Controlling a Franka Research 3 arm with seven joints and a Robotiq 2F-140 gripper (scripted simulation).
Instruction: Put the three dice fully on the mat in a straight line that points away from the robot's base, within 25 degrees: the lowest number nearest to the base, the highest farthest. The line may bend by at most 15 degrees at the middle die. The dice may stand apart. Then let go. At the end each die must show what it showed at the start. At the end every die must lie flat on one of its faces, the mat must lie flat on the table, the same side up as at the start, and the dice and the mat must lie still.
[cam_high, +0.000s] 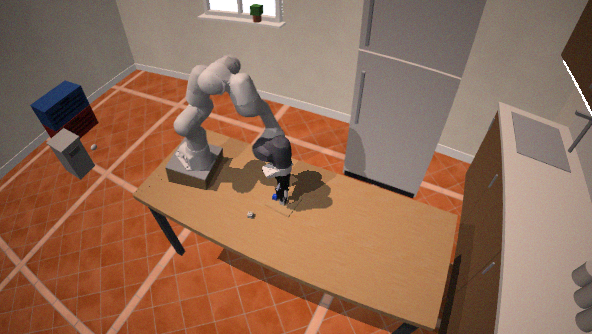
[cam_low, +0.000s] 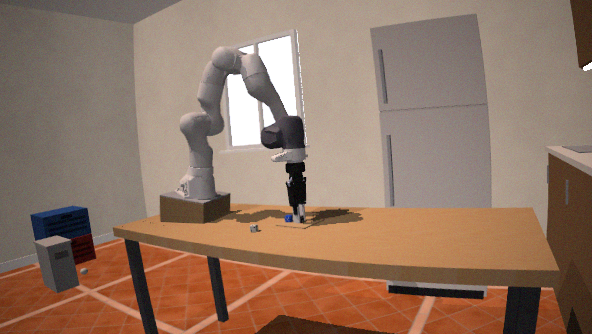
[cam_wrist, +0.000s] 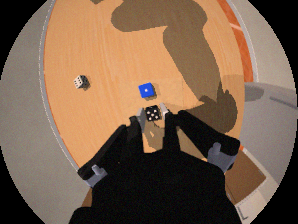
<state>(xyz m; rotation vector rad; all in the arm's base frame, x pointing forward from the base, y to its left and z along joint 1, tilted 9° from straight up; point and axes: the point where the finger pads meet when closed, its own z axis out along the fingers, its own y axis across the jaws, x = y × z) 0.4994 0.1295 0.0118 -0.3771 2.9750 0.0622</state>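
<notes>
The wood-coloured mat is 4 cm below my hand. The rest, counted from my hand: blue die: 5 cm behind, 1 cm to the right, 2 cm below.
</notes>
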